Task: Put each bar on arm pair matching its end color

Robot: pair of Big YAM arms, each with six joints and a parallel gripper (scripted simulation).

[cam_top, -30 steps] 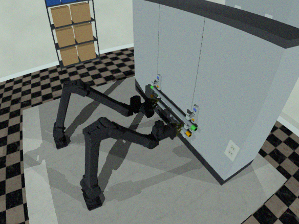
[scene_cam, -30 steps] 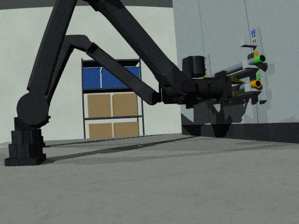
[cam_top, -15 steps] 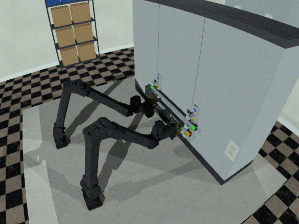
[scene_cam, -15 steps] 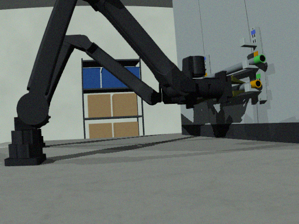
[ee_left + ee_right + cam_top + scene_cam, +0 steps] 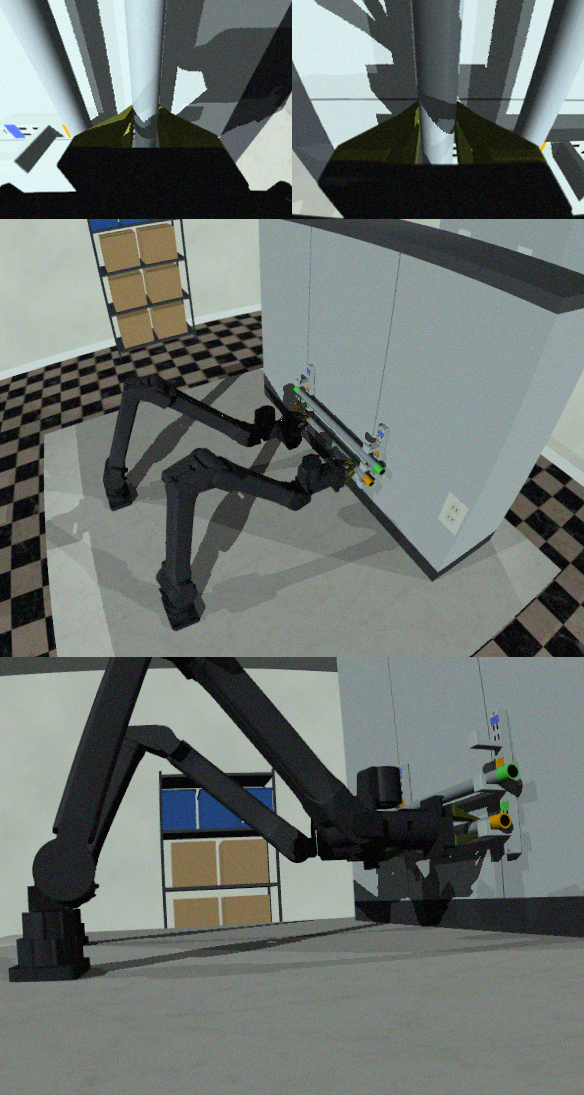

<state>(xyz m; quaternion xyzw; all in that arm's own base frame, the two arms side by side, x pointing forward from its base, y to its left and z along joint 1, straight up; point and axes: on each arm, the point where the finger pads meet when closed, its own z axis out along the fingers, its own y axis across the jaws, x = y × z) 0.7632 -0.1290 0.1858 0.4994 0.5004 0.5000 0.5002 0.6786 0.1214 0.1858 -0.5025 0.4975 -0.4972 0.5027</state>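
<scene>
The green-ended bar lies 140 mm to the left of my right hand, 80 mm above it and 30 mm ahead of it. From my right hand the other things lie so: grey cabinet wall (260 mm above, 220 mm ahead, 160 mm to the left); orange-ended bar (150 mm to the left, 20 mm ahead); wall outlet (370 mm to the right, 110 mm above, 10 mm behind).
</scene>
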